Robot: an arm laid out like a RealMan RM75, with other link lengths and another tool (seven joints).
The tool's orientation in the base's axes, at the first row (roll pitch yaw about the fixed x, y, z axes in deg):
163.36, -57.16, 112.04
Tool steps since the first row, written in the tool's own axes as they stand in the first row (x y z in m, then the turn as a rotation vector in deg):
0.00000, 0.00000, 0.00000, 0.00, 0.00, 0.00
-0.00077, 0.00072, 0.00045, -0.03, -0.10, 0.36
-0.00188, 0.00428, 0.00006, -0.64, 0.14, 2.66
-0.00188, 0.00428, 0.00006, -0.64, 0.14, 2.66
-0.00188, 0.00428, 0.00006, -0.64, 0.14, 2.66
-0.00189, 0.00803, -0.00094, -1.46, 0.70, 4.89
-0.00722, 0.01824, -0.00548, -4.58, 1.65, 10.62
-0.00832, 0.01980, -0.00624, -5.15, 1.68, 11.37
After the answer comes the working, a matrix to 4 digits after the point.
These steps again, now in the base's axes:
0.00000, 0.00000, 0.00000, 0.00, 0.00, 0.00
0.00084, 0.00010, -0.00077, -0.10, 0.28, -0.23
0.00457, -0.00031, -0.00095, 0.17, 1.97, -1.90
0.00457, -0.00031, -0.00095, 0.17, 1.97, -1.90
0.00457, -0.00031, -0.00095, 0.17, 1.97, -1.90
0.00828, -0.00066, 0.00015, 0.80, 3.54, -3.66
0.01952, -0.00582, -0.00039, 2.16, 6.99, -9.11
0.02129, -0.00681, -0.00067, 2.28, 7.35, -9.97

The tool's axes in the first row as the columns of a matrix, in the base's axes (rounded; the answer above uses it unrounded):
-0.2035, 0.9784, -0.0366
0.5027, 0.1365, 0.8536
0.8402, 0.1553, -0.5196

